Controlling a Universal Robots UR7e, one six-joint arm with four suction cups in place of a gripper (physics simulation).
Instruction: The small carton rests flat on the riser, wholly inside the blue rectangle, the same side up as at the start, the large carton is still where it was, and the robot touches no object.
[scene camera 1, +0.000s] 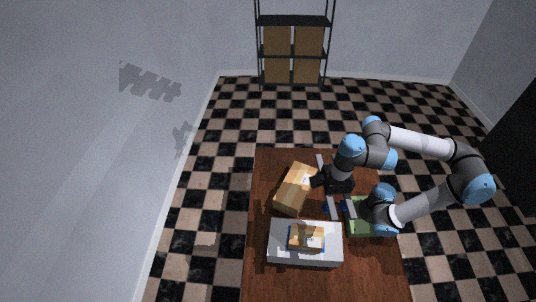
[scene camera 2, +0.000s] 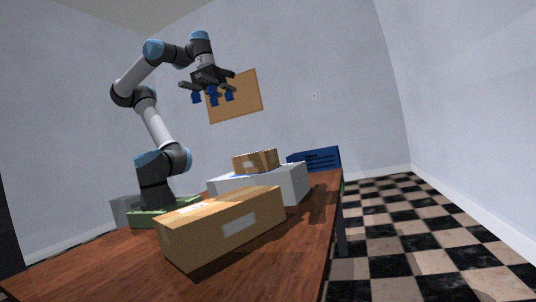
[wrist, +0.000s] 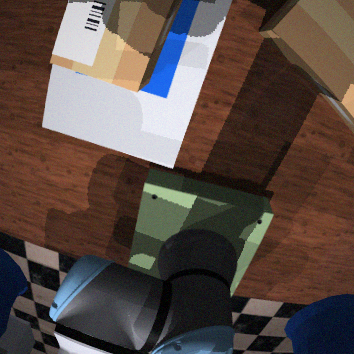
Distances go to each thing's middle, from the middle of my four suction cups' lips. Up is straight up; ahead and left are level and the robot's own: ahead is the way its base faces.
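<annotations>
There's a small carton (scene camera 2: 261, 161) that's 270 mm below my suction cup, 110 mm to the left of it and 50 mm ahead of it. The white riser (scene camera 1: 332, 254) is 370 mm below my suction cup, 100 mm to the left of it and 50 mm ahead of it. As for the large carton (scene camera 2: 190, 237), it's 380 mm below my suction cup, 230 mm to the right of it and 150 mm ahead of it.
</annotations>
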